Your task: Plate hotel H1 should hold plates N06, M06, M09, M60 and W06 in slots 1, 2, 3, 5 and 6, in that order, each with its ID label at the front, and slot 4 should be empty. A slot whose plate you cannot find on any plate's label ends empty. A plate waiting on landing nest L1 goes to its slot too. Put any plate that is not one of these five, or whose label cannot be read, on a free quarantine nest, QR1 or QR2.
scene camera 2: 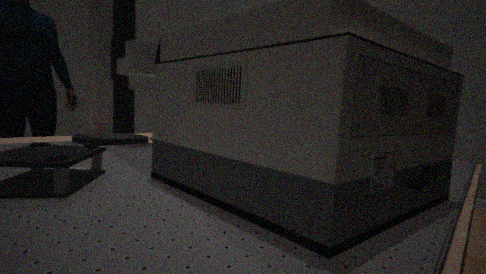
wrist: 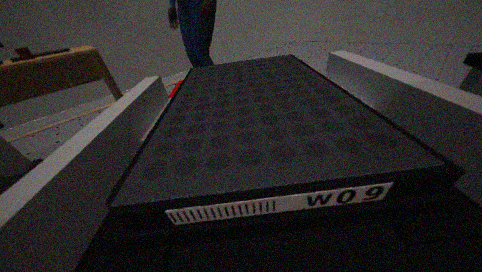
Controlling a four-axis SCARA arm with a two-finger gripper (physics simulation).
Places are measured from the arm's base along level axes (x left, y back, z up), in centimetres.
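Pixels of known places: gripper, between the fingertips: [wrist: 245,80]; arm's base, origin of its link: [scene camera 2: 112,142].
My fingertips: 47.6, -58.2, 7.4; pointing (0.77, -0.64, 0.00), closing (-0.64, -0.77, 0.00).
Observation:
For each thing: its middle in the pictures, then the offset to it from my fingertips, as dx, dy, dz. "spot": a spot on its surface instead. Level surfaces: height alone.
- black plate, middle of its body: [wrist: 250,102] -1.8, +1.5, -0.4
- short red edge, a spot on its surface: [wrist: 175,89] spot: +6.3, +2.3, -1.1
- large pale instrument with a dark base, middle of its body: [scene camera 2: 297,117] -57.5, -22.1, +6.6
- perforated deck, height of its surface: dz -6.1
A black plate [wrist: 270,120] with rows of round wells fills the middle of the wrist view. Its white front label [wrist: 280,202] has a barcode at the left and reads W09. My gripper [wrist: 245,80] is shut on this plate, with one pale finger along each long side. The plate looks level. What lies below its front edge is very dark, so I cannot tell whether it touches anything underneath. A short red edge [wrist: 175,89] shows beyond the plate's left side. Hotel H1 and landing nest L1 cannot be made out.
A large pale instrument with a dark base [scene camera 2: 250,120] stands on the perforated deck [scene camera 2: 150,225]. A low dark two-level stand [scene camera 2: 45,155] is at the left. Pale arm parts [scene camera 2: 139,57] show behind the instrument. A person [scene camera 2: 30,70] [wrist: 197,30] stands beyond. A wooden bench [wrist: 55,72] is at the left.

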